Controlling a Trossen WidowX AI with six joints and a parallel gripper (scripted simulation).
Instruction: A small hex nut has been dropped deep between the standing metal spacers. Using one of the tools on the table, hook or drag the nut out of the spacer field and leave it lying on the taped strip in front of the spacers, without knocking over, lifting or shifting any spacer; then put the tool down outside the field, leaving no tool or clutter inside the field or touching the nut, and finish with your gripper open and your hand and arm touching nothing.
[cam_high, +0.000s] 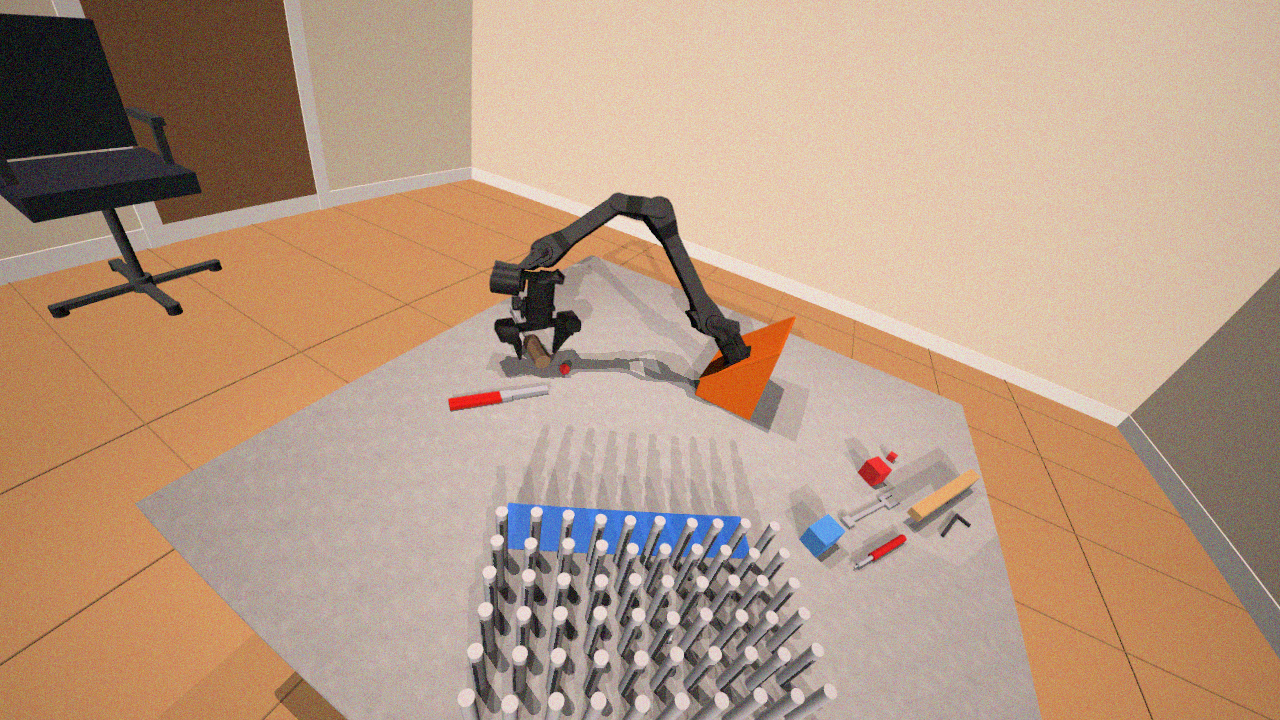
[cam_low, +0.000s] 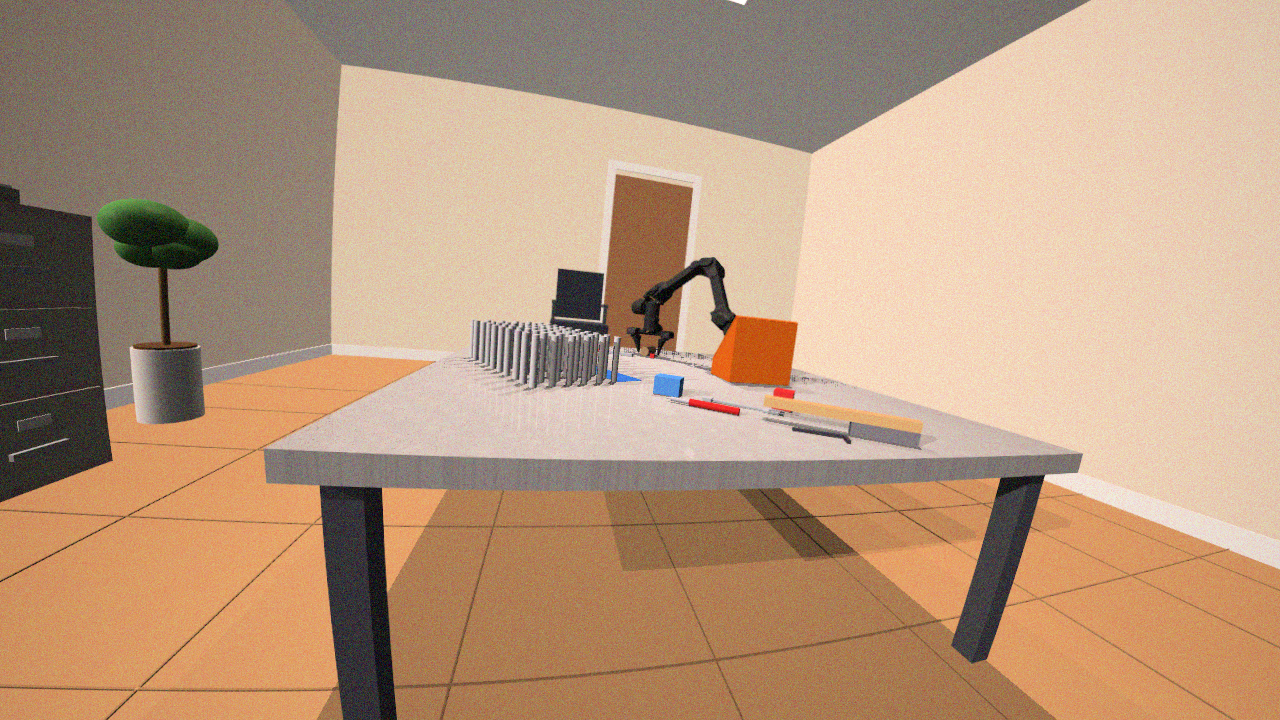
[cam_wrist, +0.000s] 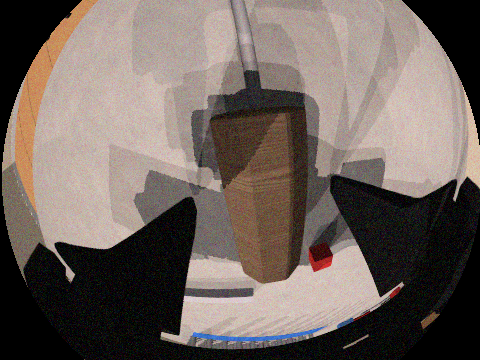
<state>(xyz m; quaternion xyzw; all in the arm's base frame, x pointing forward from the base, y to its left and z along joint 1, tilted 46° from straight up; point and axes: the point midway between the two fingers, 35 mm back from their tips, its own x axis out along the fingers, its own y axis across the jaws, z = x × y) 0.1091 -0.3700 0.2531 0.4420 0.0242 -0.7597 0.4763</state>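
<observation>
My gripper tip is 80 mm to the left of the hook tool, 70 mm past it and 10 mm below it. Round my gripper tip: blue cube: 670 mm to the left, 210 mm ahead, 10 mm above; then small wrench: 780 mm to the left, 90 mm ahead; then blue taped strip: 360 mm to the left, 330 mm ahead.
</observation>
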